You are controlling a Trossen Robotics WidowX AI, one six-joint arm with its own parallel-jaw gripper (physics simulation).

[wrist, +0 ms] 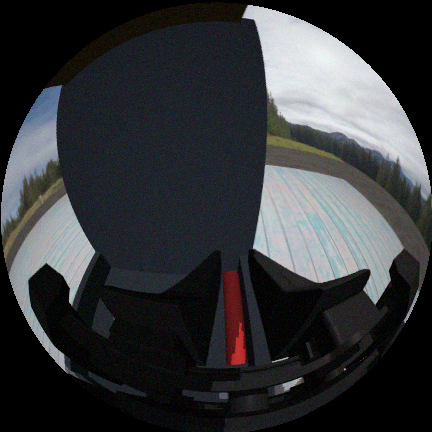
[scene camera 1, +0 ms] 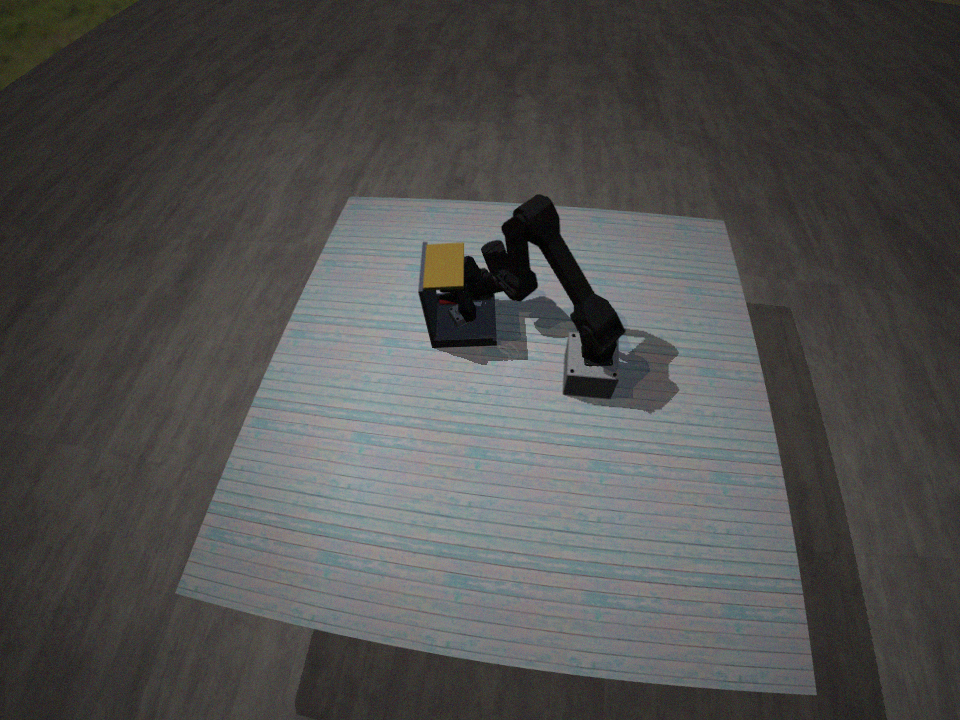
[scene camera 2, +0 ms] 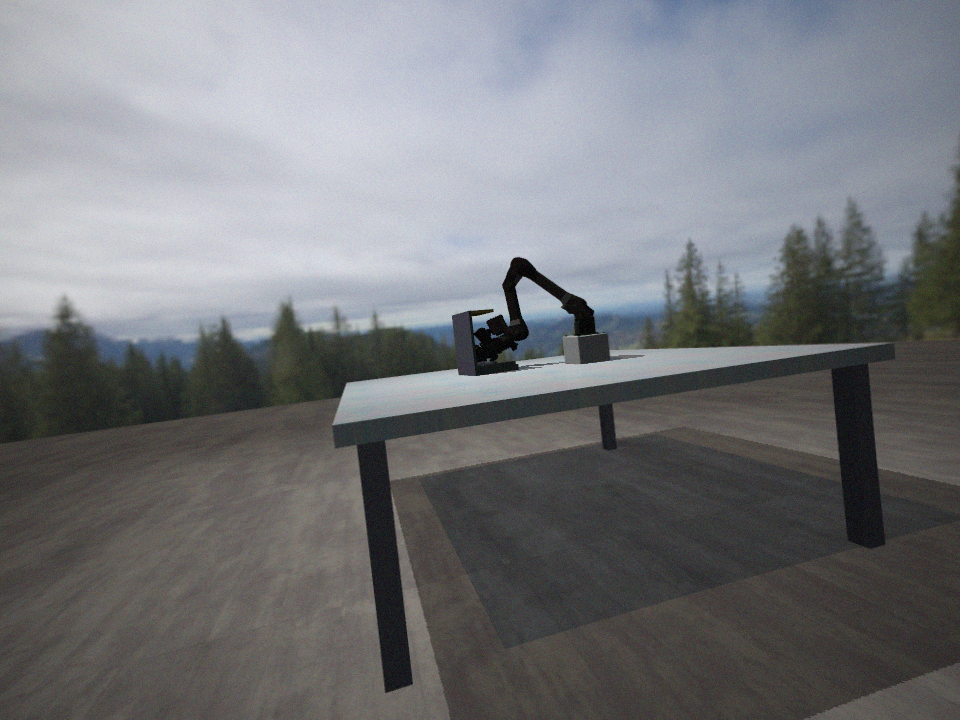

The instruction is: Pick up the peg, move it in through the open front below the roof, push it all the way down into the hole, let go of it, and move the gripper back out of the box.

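Places are measured from the arm's base along level axes (x ahead, y left, z up), in metres.
Pixels of known places: gripper, fingertip midpoint: (wrist: 234, 255) (scene camera 1: 439, 294); arm's base at its link origin: (scene camera 1: 597, 353) (scene camera 2: 586, 334).
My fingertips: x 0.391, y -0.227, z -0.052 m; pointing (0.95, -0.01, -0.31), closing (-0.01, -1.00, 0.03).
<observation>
For each thing: its top centre in the pictures, then the offset to it from my fingertips. "*": a spot on its surface instead. Level surfaces: height alone.
- dark box at its top centre: (scene camera 1: 457, 263) (scene camera 2: 481, 311) dx -0.067, dy +0.061, dz +0.177 m
- yellow roof at a spot on its surface: (scene camera 1: 444, 265) * dx -0.038, dy +0.066, dz +0.177 m
- red peg at its top centre: (wrist: 234, 314) (scene camera 1: 453, 300) dx -0.035, dy +0.000, dz -0.025 m
- light grey hole block at its top centre: (scene camera 1: 460, 310) dx -0.059, dy +0.052, dz -0.006 m
- striped table at its surface level: dz -0.047 m
The dark box (scene camera 1: 465, 334) (scene camera 2: 466, 344) has a yellow roof (scene camera 1: 444, 265) on its back wall (wrist: 165, 150). The red peg (scene camera 1: 446, 301) (wrist: 234, 310) lies flat on the box floor, beside the low rim at the right in the wrist view. My gripper (scene camera 1: 467, 310) (scene camera 2: 482, 356) (wrist: 234, 255) reaches in below the roof, pointing down. Its fingers are partly open, with a narrow gap and nothing held. The peg shows through that gap, lower than the fingertips. The light grey hole block (scene camera 1: 456, 313) is partly hidden by the gripper in scene camera 1 and mostly hidden behind the left finger in the wrist view.
The roof is above the gripper and the back wall stands beyond the fingers. The arm's pale base block (scene camera 1: 590, 370) (scene camera 2: 587, 348) stands on the striped table (scene camera 1: 496, 496) (scene camera 2: 620, 379), to the right of the box in both scene views.
</observation>
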